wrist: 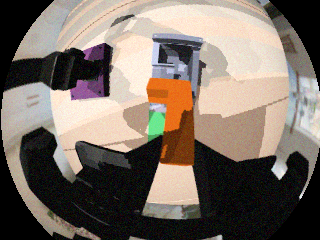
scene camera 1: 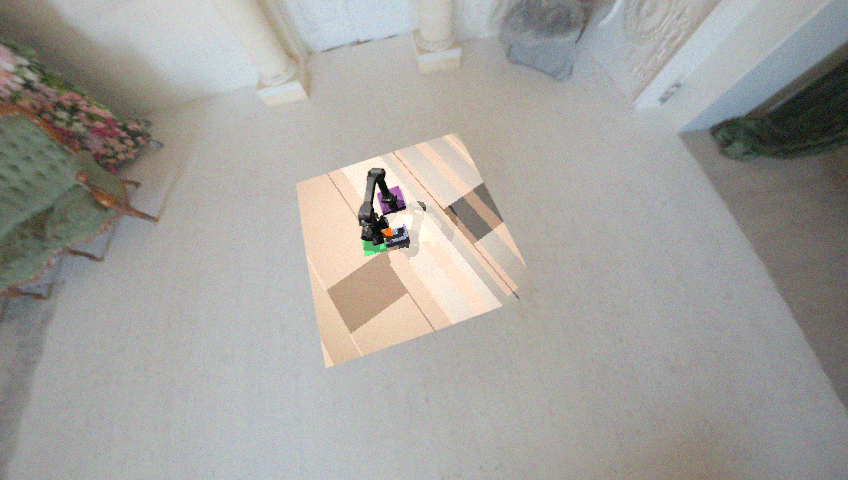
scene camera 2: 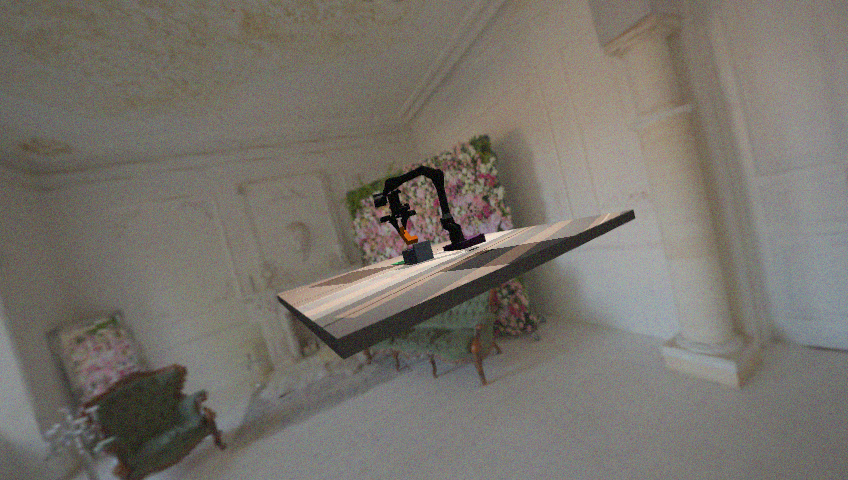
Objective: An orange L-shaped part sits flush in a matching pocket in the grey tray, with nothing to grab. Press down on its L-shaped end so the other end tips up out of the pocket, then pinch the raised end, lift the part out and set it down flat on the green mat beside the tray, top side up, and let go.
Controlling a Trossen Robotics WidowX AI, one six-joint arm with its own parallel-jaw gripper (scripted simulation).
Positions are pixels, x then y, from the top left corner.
my gripper: holds an orange L-shaped part (wrist: 179, 132)
